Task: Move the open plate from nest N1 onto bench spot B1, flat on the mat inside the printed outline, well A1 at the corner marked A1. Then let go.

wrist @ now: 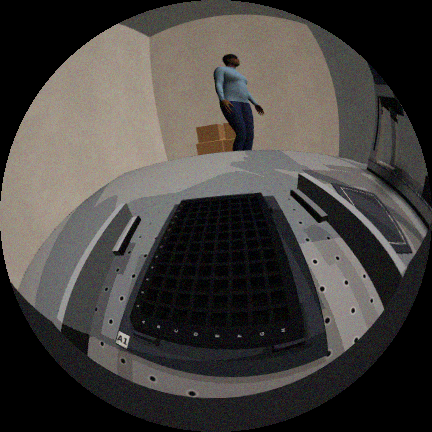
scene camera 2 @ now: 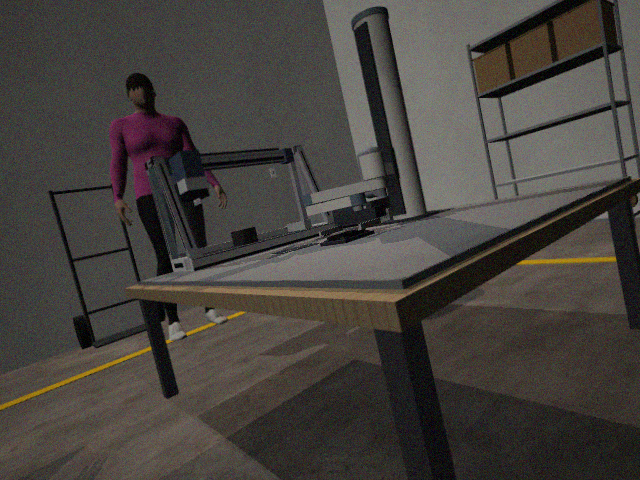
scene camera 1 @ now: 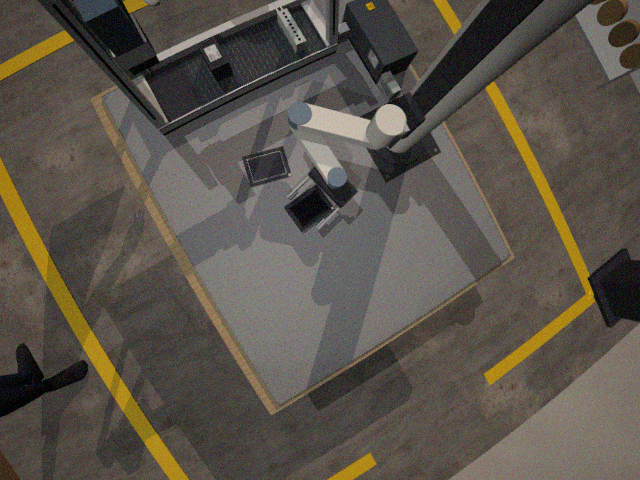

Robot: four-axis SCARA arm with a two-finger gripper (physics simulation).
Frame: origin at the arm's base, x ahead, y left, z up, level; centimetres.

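Where they show: gripper, between the fingertips: (wrist: 212, 194) (scene camera 2: 339, 230) (scene camera 1: 302, 213).
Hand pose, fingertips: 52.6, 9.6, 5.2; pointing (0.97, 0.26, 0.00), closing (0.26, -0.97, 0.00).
Note:
Things, the pixels of their top centre, and the offset from my fingertips, as dx, dy, dz. "*": a spot on its surface instead. Level surfaces: height alone.
- open black plate, centre of its top: (wrist: 215, 240) (scene camera 2: 346, 232) (scene camera 1: 309, 207) -3.8, -0.7, -1.3
- raised dark nest N1, centre of its top: (wrist: 218, 247) (scene camera 2: 346, 235) (scene camera 1: 309, 207) -3.7, -0.8, -2.2
- nest's white A1 label, a spot on its surface: (wrist: 122, 339) * -11.8, +3.8, -2.7
- Bench spot B1, a spot on its surface: (wrist: 380, 215) (scene camera 1: 268, 162) * +1.6, -24.8, -3.8
- dark grey box, a spot on its surface: (scene camera 1: 382, 38) * -61.6, -45.2, +7.5
- grey perforated bench mat, height of its surface: dz -3.9
The open black plate (scene camera 1: 311, 207) (scene camera 2: 347, 236) (wrist: 220, 270) lies level on the raised dark nest N1 (wrist: 225, 365). Its lettered edge faces the wrist camera, with the letter A beside the nest's white A1 label (wrist: 122, 339). My gripper (scene camera 1: 313, 203) (scene camera 2: 341, 231) (wrist: 212, 194) is open. Its fingers stand on either side of the plate, with gaps between pads and plate. Bench spot B1 (scene camera 1: 267, 165) (wrist: 380, 215) is a flat dark mat with a pale printed outline and no plate on it. A small pale mark shows at one corner in scene camera 1; its lettering is unreadable.
A gantry frame (scene camera 1: 248, 80) (scene camera 2: 242, 159) stands along the bench's edge past B1. A dark grey box (scene camera 1: 382, 38) stands near the arm's column (scene camera 2: 395, 113). The grey perforated bench mat (scene camera 1: 248, 310) surrounds both places. People stand beyond the bench.

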